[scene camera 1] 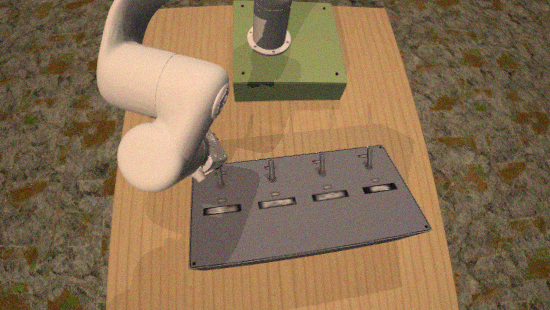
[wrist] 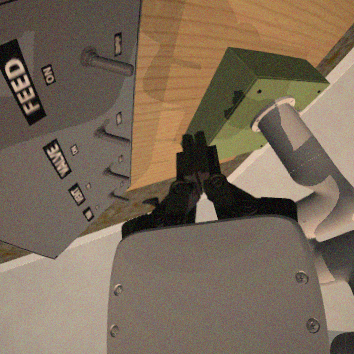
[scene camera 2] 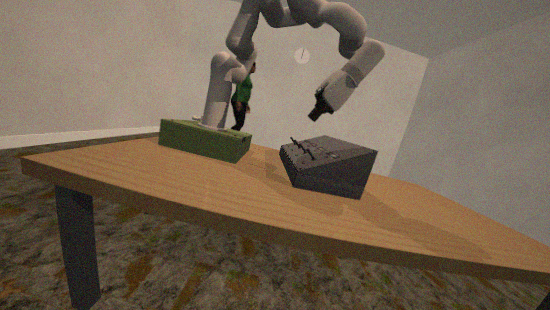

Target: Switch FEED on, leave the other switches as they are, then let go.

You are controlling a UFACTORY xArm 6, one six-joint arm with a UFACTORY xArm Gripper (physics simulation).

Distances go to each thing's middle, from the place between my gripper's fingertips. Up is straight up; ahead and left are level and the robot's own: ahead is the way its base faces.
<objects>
Right now my hand is 140 mm short of the grey switch panel (scene camera 1: 250, 218), 170 mm to the right of it and 150 mm above it.
</objects>
